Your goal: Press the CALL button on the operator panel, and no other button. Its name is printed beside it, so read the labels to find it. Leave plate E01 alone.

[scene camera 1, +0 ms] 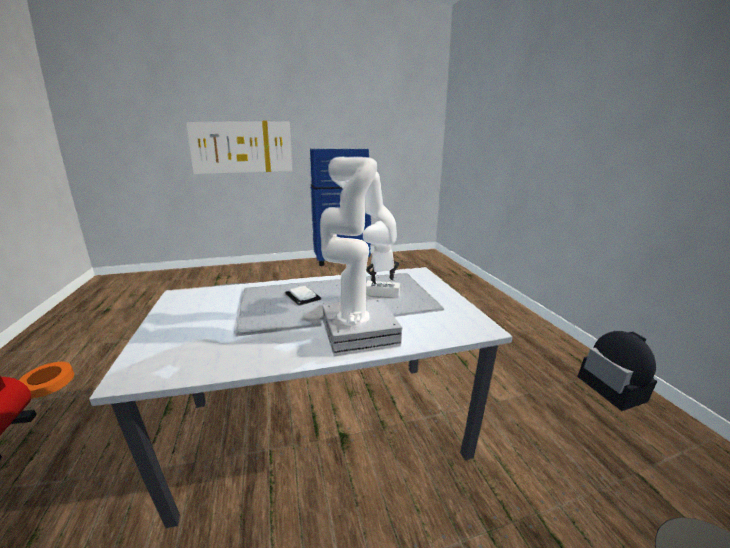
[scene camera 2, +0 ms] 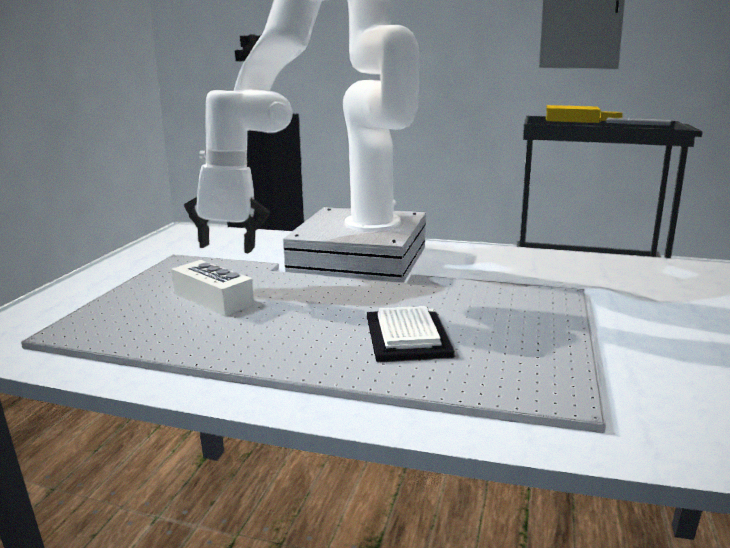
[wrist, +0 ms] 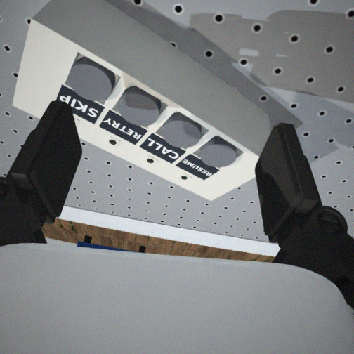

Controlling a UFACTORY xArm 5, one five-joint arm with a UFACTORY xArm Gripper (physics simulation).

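Pixels of known places: gripper, fingertip midpoint: (scene camera 1: 382, 281) (scene camera 2: 226, 249); arm's base, link origin: (scene camera 1: 353, 317) (scene camera 2: 372, 223).
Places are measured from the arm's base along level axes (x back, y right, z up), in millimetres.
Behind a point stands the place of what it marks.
Observation:
The operator panel (scene camera 1: 384, 290) {x -325, y 183, z -38 mm} (scene camera 2: 197, 293) {x -394, y 190, z -51 mm} (wrist: 165, 70) is a cream box on the pegboard. In the wrist view its labels read upside down. The grey CALL button (wrist: 181, 130) lies between the RETRY button (wrist: 137, 105) and the RESUME button (wrist: 218, 151); the SKIP button (wrist: 90, 82) is at the far left. My gripper (scene camera 1: 383, 280) {x -317, y 172, z 15 mm} (scene camera 2: 227, 248) {x -317, y 172, z 15 mm} (wrist: 171, 135) is open and empty, above the panel and apart from it, with a finger towards either side in the wrist view. A white ribbed plate (scene camera 1: 303, 292) {x -359, y -215, z -45 mm} (scene camera 2: 409, 326) {x -384, y -227, z -48 mm} sits on a black base; no E01 label is legible.
The perforated grey board (scene camera 1: 271, 315) {x -187, y -349, z -73 mm} (scene camera 2: 306, 359) {x -504, y -103, z -73 mm} lies on the white table (scene camera 1: 235, 359) {x 114, y -439, z -86 mm} (scene camera 2: 530, 457) {x -598, y -459, z -86 mm}. The arm's base block (scene camera 1: 365, 339) {x 114, y 34, z -30 mm} (scene camera 2: 347, 262) {x -145, y -4, z -46 mm} stands behind the board in scene camera 2. A dark side table (scene camera 2: 607, 133) stands farther back.

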